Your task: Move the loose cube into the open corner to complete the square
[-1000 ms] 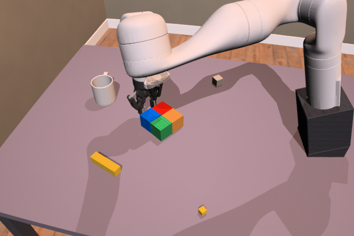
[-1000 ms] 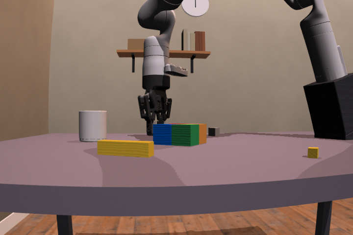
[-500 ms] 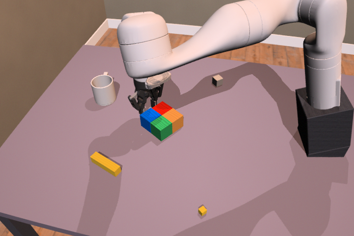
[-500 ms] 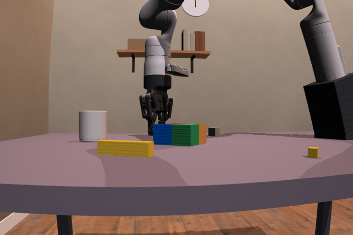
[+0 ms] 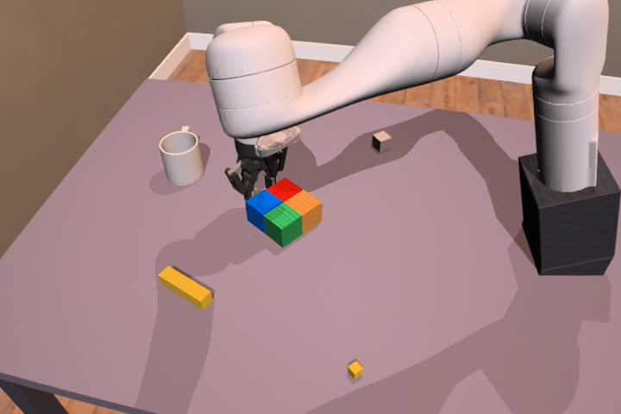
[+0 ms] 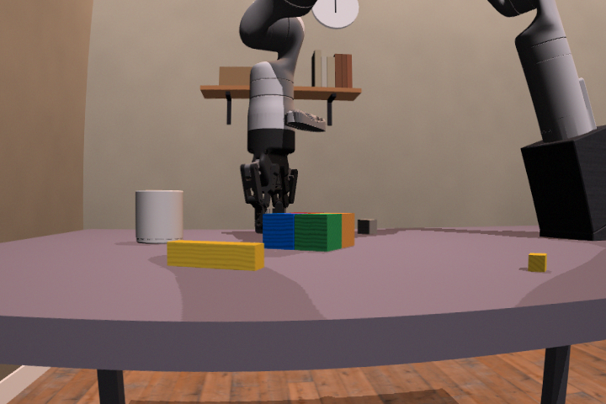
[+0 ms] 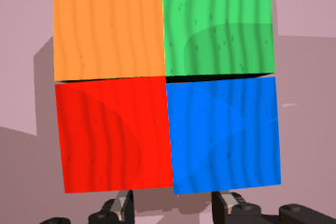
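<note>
Now: hand 40 mm to the right of the blue cube, 30 mm past it and 10 mm above it. Round my hand: orange cube: 100 mm behind, 10 mm to the left, 10 mm below; green cube: 80 mm behind, 60 mm to the left, 10 mm below; red cube: 50 mm behind, 10 mm to the right, 10 mm below.
</note>
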